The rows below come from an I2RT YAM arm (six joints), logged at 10 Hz.
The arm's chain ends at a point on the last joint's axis. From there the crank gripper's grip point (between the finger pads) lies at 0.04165 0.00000 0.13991 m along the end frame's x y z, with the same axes.
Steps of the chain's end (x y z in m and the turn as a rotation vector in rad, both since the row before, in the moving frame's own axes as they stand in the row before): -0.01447, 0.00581, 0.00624, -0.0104, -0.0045, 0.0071; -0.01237, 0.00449, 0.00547, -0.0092, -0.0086, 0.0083; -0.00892, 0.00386, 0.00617, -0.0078, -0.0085, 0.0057; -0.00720, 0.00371, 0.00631, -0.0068, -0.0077, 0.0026; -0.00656, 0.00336, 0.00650, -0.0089, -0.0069, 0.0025; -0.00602, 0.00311, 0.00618, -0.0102, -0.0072, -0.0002; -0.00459, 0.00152, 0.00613, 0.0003, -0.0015, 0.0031; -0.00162, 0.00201, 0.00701, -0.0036, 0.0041, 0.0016; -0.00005, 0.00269, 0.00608, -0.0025, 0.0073, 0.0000
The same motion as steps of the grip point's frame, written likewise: -0.01511, 0.00756, 0.00642, -0.0104, -0.0045, 0.0071; -0.01358, 0.00612, 0.00582, -0.0092, -0.0086, 0.0083; -0.01011, 0.00519, 0.00651, -0.0078, -0.0085, 0.0057; -0.00828, 0.00477, 0.00662, -0.0068, -0.0077, 0.0026; -0.00753, 0.00471, 0.00678, -0.0089, -0.0069, 0.0025; -0.00703, 0.00453, 0.00647, -0.0102, -0.0072, -0.0002; -0.00480, 0.00161, 0.00619, 0.0003, -0.0015, 0.0031; -0.00105, 0.00258, 0.00684, -0.0036, 0.0041, 0.0016; 0.00097, 0.00304, 0.00577, -0.0025, 0.0073, 0.0000
